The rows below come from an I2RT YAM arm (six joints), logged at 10 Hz.
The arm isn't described. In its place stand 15 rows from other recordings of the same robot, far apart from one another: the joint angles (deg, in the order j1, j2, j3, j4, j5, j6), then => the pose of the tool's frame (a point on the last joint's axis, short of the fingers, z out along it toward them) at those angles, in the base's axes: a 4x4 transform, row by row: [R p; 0 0 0 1], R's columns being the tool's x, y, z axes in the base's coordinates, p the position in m.
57.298 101.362 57.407 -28.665 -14.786 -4.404 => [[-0.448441, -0.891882, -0.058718, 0.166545], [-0.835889, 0.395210, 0.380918, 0.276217], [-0.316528, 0.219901, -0.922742, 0.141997], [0, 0, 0, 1]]
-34.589 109.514 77.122 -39.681 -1.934 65.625 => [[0.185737, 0.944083, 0.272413, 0.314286], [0.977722, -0.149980, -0.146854, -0.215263], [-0.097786, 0.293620, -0.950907, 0.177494], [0, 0, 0, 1]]
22.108 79.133 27.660 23.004 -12.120 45.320 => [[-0.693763, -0.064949, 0.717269, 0.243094], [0.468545, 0.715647, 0.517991, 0.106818], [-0.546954, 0.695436, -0.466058, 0.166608], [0, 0, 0, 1]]
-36.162 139.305 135.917 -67.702 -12.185 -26.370 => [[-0.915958, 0.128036, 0.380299, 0.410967], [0.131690, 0.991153, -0.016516, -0.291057], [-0.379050, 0.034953, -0.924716, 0.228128], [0, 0, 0, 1]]
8.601 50.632 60.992 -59.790 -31.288 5.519 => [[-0.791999, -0.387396, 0.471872, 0.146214], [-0.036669, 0.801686, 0.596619, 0.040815], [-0.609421, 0.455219, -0.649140, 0.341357], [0, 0, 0, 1]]
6.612 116.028 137.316 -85.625 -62.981 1.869 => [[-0.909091, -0.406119, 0.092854, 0.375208], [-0.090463, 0.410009, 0.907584, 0.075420], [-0.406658, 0.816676, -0.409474, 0.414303], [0, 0, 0, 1]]
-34.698 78.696 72.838 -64.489 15.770 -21.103 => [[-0.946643, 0.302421, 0.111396, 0.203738], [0.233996, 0.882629, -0.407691, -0.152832], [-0.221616, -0.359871, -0.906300, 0.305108], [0, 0, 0, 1]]
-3.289 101.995 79.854 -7.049 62.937 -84.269 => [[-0.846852, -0.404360, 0.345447, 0.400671], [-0.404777, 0.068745, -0.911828, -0.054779], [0.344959, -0.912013, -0.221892, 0.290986], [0, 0, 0, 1]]
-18.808 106.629 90.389 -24.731 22.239 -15.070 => [[-0.747239, 0.387980, 0.539541, 0.401092], [0.000264, 0.812057, -0.583578, -0.150839], [-0.664555, -0.435930, -0.606903, 0.285424], [0, 0, 0, 1]]
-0.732 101.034 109.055 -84.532 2.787 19.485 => [[-0.908609, 0.347053, 0.232343, 0.330264], [0.344802, 0.937257, -0.051596, -0.005950], [-0.235671, 0.033232, -0.971265, 0.359685], [0, 0, 0, 1]]
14.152 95.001 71.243 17.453 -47.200 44.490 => [[-0.687946, -0.548348, 0.475442, 0.370823], [0.317581, 0.361601, 0.876577, 0.120441], [-0.652589, 0.754029, -0.074617, 0.321924], [0, 0, 0, 1]]
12.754 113.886 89.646 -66.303 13.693 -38.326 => [[-0.630735, -0.774791, 0.043279, 0.366537], [-0.760518, 0.606106, -0.232912, 0.074326], [0.154226, -0.179820, -0.971534, 0.200430], [0, 0, 0, 1]]
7.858 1.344 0.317 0.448 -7.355 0.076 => [[-0.010358, -0.262388, 0.964907, 0.109739], [-0.000102, 0.964959, 0.262401, 0.019746], [-0.999946, 0.002620, -0.010022, 0.174188], [0, 0, 0, 1]]
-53.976 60.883 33.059 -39.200 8.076 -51.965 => [[-0.989722, 0.086770, 0.113673, 0.101149], [0.035086, 0.917928, -0.395193, -0.147600], [-0.138635, -0.387142, -0.911538, 0.182267], [0, 0, 0, 1]]
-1.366 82.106 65.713 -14.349 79.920 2.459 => [[-0.474082, 0.871286, 0.126915, 0.303749], [0.018816, 0.154135, -0.987871, -0.042303], [-0.880279, -0.465944, -0.089467, 0.322404], [0, 0, 0, 1]]
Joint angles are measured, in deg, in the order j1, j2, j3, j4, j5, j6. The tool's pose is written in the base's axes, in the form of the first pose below.
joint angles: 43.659, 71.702, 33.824, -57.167, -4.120, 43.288
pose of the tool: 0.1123, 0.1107, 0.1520, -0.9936, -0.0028, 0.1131, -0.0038, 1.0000, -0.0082
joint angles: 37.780, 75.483, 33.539, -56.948, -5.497, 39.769
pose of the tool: 0.1238, 0.1003, 0.1418, -0.9828, 0.0438, 0.1794, 0.0398, 0.9989, -0.0261
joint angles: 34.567, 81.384, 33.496, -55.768, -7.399, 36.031
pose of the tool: 0.1320, 0.0965, 0.1268, -0.9633, 0.0446, 0.2645, 0.0359, 0.9986, -0.0377
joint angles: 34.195, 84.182, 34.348, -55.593, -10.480, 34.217
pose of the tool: 0.1354, 0.0998, 0.1225, -0.9476, 0.0247, 0.3186, 0.0245, 0.9997, -0.0046
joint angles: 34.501, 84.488, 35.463, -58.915, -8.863, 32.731
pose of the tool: 0.1345, 0.0991, 0.1268, -0.9410, 0.0015, 0.3384, -0.0140, 0.9990, -0.0432
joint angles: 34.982, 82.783, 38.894, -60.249, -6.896, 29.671
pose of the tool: 0.1436, 0.1057, 0.1428, -0.9602, -0.0721, 0.2699, -0.0804, 0.9966, -0.0197
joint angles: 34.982, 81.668, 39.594, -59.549, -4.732, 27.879
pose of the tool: 0.1472, 0.1066, 0.1478, -0.9702, -0.1101, 0.2159, -0.1177, 0.9928, -0.0228
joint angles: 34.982, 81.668, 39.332, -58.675, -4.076, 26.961
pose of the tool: 0.1479, 0.1066, 0.1466, -0.9711, -0.1275, 0.2019, -0.1352, 0.9905, -0.0244
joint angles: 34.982, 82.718, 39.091, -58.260, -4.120, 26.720
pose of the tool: 0.1482, 0.1069, 0.1426, -0.9678, -0.1299, 0.2156, -0.1394, 0.9898, -0.0298
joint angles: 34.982, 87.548, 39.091, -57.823, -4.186, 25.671
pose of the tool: 0.1504, 0.1084, 0.1286, -0.9493, -0.1369, 0.2830, -0.1595, 0.9855, -0.0583
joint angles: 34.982, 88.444, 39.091, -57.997, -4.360, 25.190
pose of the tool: 0.1503, 0.1085, 0.1261, -0.9431, -0.1419, 0.3007, -0.1676, 0.9839, -0.0613
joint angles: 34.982, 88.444, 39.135, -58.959, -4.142, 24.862
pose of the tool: 0.1491, 0.1074, 0.1268, -0.9385, -0.1449, 0.3132, -0.1749, 0.9821, -0.0696
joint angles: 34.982, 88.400, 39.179, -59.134, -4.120, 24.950
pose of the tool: 0.1490, 0.1074, 0.1271, -0.9385, -0.1432, 0.3143, -0.1736, 0.9822, -0.0710
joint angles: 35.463, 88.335, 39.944, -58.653, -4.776, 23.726
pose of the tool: 0.1512, 0.1114, 0.1294, -0.9375, -0.1755, 0.3004, -0.1978, 0.9792, -0.0451
